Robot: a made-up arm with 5 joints. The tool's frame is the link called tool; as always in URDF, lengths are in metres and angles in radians.
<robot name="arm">
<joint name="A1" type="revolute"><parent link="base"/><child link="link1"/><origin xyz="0.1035 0 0.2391" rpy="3.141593 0 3.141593"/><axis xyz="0 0 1"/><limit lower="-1.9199" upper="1.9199" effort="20" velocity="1.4"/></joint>
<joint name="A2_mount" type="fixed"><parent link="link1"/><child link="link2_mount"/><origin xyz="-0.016 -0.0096 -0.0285"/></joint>
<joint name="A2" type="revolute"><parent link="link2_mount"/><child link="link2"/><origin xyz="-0.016 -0.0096 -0.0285" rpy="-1.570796 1.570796 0"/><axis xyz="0 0 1"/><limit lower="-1.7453" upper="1.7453" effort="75" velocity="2.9"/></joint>
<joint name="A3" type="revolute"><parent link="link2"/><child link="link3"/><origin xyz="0.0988 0.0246 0"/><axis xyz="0 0 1"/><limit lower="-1.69" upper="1.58" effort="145" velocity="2.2"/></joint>
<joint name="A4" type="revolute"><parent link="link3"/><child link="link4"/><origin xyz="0.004 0.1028 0" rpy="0 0 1.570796"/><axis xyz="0 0 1"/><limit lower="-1.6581" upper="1.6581" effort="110" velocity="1.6"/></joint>
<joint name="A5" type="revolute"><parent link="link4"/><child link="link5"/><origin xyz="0.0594 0 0.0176" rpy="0 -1.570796 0"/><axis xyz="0 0 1"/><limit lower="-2.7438" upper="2.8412" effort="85" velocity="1.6"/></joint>
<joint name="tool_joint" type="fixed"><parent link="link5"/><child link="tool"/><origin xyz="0 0 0" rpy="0 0 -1.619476"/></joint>
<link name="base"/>
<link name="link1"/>
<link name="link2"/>
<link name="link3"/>
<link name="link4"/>
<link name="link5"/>
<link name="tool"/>
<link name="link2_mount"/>
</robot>
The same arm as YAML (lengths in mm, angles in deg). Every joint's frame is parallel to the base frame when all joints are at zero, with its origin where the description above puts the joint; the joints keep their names.
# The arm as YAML. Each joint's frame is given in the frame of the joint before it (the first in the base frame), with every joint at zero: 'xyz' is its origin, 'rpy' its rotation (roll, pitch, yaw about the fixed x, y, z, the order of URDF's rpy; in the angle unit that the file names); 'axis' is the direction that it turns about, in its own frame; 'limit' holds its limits. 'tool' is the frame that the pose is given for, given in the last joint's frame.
units:
  length: mm
  angle: deg
joints:
  - name: A1
    type: revolute
    origin:
      xyz: [103.5, 0.0, 239.1]
      rpy: [0.0, 0.0, 0.0]
    axis: "-z"
    limit:
      lower: -110.0
      upper: 110.0
  - name: A2
    type: revolute
    origin:
      xyz: [32.0, -19.2, 57.0]
      rpy: [0.0, 0.0, 0.0]
    axis: "+y"
    limit:
      lower: -100.0
      upper: 100.0
  - name: A3
    type: revolute
    origin:
      xyz: [24.6, 0.0, 98.8]
      rpy: [0.0, 0.0, 0.0]
    axis: "+y"
    limit:
      lower: -96.83
      upper: 90.53
  - name: A4
    type: revolute
    origin:
      xyz: [102.8, 0.0, 4.0]
      rpy: [0.0, 0.0, 0.0]
    axis: "+y"
    limit:
      lower: -95.0
      upper: 95.0
  - name: A5
    type: revolute
    origin:
      xyz: [59.4, 17.6, 0.0]
      rpy: [0.0, 0.0, 0.0]
    axis: "-x"
    limit:
      lower: -157.21
      upper: 162.79
tool:
  origin:
    xyz: [0.0, 0.0, 0.0]
    rpy: [90.0, -87.21, -90.0]

